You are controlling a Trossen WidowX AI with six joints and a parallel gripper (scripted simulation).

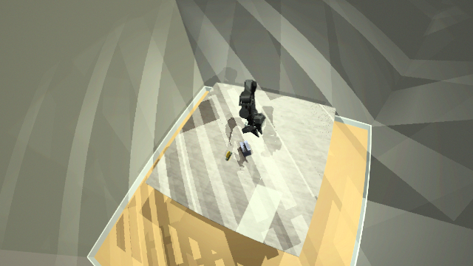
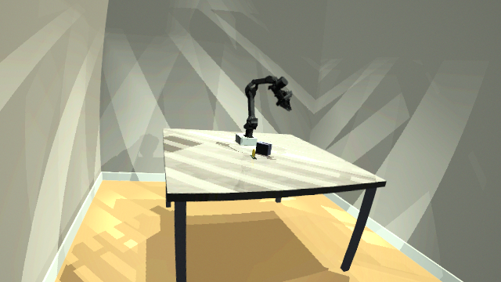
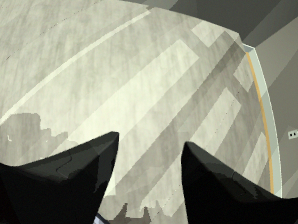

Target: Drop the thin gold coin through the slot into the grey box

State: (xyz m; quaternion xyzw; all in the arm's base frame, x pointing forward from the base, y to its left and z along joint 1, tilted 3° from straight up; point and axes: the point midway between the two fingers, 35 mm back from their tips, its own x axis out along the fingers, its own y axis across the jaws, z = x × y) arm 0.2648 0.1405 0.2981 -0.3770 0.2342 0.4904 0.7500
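My gripper tip is now 5 cm short of the gold coin, 26 cm to the left of it and 29 cm above it.
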